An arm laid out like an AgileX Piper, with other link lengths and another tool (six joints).
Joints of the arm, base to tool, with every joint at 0 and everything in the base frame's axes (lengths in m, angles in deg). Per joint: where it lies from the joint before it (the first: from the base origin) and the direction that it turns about. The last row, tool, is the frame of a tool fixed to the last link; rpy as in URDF.
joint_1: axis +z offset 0 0 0.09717
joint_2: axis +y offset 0 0 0
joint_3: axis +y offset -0.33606 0 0.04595
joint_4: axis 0.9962 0 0.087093 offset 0.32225 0 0.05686
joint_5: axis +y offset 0 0 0
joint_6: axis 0.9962 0 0.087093 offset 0.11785 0 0.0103
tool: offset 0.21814 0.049 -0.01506 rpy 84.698 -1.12 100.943
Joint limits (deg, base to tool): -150..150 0..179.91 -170..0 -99.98..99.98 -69.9..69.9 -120..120
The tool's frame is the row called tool.
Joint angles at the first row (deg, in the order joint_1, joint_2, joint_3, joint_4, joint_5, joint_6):
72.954 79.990 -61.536 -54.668 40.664 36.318
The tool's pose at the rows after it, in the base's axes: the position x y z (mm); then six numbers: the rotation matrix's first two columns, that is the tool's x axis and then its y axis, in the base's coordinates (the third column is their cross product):
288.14 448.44 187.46 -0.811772 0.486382 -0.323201 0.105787 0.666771 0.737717
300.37 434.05 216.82 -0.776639 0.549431 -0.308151 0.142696 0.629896 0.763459
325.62 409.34 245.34 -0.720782 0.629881 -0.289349 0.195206 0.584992 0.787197
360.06 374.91 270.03 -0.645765 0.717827 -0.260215 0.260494 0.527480 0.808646
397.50 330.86 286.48 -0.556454 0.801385 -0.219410 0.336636 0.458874 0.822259
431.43 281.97 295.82 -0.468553 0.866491 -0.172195 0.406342 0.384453 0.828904
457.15 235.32 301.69 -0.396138 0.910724 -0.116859 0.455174 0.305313 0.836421
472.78 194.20 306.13 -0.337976 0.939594 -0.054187 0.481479 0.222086 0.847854
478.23 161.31 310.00 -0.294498 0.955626 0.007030 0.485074 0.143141 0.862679
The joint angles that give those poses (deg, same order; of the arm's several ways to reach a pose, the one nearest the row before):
73.564 78.105 -63.402 -53.917 43.453 36.767
72.881 76.436 -65.747 -53.497 46.871 37.159
70.114 75.128 -68.429 -52.907 49.975 37.167
65.061 74.233 -71.206 -51.515 52.079 36.609
57.909 73.706 -73.721 -48.593 53.132 35.097
49.260 73.215 -75.580 -43.946 52.718 32.097
40.079 72.285 -76.271 -37.796 50.608 27.976
31.352 70.629 -75.512 -30.842 47.519 23.630
23.938 68.116 -73.240 -24.048 43.998 19.642

